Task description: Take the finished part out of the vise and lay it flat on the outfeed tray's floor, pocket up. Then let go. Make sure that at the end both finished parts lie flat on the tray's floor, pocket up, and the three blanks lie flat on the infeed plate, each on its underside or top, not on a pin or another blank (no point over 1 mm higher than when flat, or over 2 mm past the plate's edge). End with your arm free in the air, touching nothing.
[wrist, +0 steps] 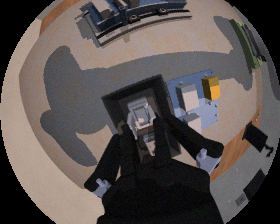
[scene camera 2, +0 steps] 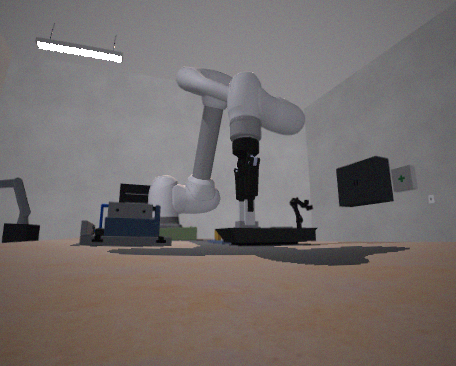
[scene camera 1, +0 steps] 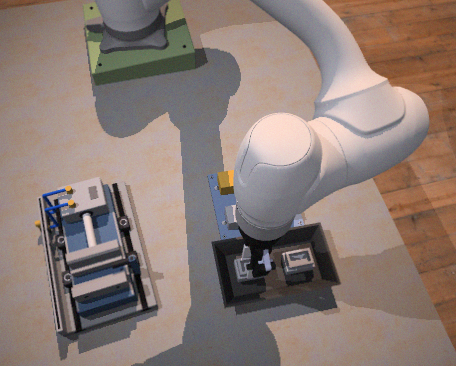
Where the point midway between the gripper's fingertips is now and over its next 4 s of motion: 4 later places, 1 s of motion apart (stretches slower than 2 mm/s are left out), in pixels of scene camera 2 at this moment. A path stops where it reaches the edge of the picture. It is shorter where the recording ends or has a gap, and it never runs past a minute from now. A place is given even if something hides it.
My gripper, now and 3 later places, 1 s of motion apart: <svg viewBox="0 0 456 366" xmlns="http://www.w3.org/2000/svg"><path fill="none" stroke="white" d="M246 225L246 229L246 224L246 180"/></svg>
